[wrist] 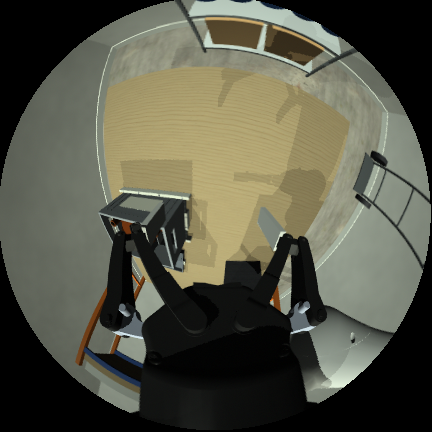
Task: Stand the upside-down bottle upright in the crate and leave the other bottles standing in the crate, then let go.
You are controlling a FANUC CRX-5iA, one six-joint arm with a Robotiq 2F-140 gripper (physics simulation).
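Places are measured from the arm's base along level axes (x down, y ahead, z right), in metres.
Pixels of known places: gripper, between the fingertips: [212, 212].
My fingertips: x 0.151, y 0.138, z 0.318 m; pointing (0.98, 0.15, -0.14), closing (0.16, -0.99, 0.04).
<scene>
Behind a point stands the place of what it marks.
The dark grey crate [156, 212] is at the left of the wrist view, with light panels on its outside. Small reddish-brown parts of bottles [126, 227] {x 0.222, y 0.408, z 0.161 m} show in its opening, partly behind the left finger. How many bottles there are, and which one is upside down, I cannot tell. My gripper [212, 212] {x 0.151, y 0.138, z 0.318 m} is wide open with nothing between its fingers. Its left finger overlaps the crate in the view; whether it touches the crate is hidden. Its right finger, with a light grey pad, is to the right, apart from the crate.
The crate is over a large pale wood-grain surface [210, 125] {x 0.385, y 0.190, z 0.446 m} with shadows on it. A dark block [242, 271] {x 0.321, y -0.016, z -0.090 m} shows behind the gripper. An orange-framed structure [90, 327] is at lower left, a wheeled cart [363, 174] at right, a white-framed rack [261, 37] at the top.
</scene>
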